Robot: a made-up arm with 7 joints.
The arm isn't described. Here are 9 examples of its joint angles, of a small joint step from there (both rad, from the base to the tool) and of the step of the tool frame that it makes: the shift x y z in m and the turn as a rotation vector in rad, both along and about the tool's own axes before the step.
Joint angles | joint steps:
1: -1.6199 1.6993 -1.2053 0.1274 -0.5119 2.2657 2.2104 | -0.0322 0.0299 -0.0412 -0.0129 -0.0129 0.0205 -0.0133
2: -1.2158 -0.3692 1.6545 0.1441 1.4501 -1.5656 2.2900 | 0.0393 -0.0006 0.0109 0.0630 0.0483 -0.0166 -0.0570
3: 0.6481 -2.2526 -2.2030 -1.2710 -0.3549 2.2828 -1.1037 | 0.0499 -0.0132 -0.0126 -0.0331 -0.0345 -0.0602 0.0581
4: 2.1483 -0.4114 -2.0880 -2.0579 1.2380 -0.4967 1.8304 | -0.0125 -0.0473 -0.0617 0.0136 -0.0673 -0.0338 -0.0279
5: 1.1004 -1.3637 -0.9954 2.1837 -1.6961 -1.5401 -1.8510 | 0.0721 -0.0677 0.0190 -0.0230 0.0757 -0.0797 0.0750
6: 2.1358 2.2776 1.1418 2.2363 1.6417 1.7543 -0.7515 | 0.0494 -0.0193 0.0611 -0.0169 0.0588 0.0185 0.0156
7: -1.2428 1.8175 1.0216 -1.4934 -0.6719 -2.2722 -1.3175 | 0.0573 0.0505 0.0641 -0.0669 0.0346 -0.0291 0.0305
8: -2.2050 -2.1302 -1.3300 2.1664 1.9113 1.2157 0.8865 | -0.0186 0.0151 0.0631 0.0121 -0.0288 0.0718 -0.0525
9: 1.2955 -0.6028 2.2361 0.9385 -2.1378 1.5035 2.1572 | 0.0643 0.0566 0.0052 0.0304 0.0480 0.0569 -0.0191
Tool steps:
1: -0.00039 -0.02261 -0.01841 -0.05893 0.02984 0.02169
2: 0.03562 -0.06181 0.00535 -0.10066 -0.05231 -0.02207
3: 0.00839 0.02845 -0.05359 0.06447 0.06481 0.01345
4: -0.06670 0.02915 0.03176 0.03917 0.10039 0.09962
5: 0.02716 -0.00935 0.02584 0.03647 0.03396 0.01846
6: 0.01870 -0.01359 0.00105 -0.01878 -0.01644 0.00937
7: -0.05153 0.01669 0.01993 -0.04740 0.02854 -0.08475
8: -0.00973 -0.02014 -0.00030 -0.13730 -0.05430 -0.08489
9: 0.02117 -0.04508 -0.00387 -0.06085 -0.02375 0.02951
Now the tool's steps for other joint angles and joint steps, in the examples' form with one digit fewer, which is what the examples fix.
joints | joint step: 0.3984 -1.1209 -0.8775 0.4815 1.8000 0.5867 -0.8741 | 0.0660 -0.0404 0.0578 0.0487 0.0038 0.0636 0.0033
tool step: 0.0154 0.0030 0.0143 -0.0586 -0.0876 -0.0145
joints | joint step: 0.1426 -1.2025 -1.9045 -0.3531 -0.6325 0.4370 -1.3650 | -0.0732 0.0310 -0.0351 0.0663 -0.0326 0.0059 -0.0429
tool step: -0.0226 -0.0255 0.0297 -0.0338 -0.0455 -0.1389
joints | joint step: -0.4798 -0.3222 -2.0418 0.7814 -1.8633 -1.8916 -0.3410 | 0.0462 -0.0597 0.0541 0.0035 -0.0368 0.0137 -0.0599
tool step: -0.0032 0.0247 0.0305 -0.1448 -0.0837 0.0725
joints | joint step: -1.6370 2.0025 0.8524 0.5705 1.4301 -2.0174 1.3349 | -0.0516 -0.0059 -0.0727 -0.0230 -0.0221 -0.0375 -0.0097
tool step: -0.0624 0.0419 0.0228 0.0684 0.0424 0.0628
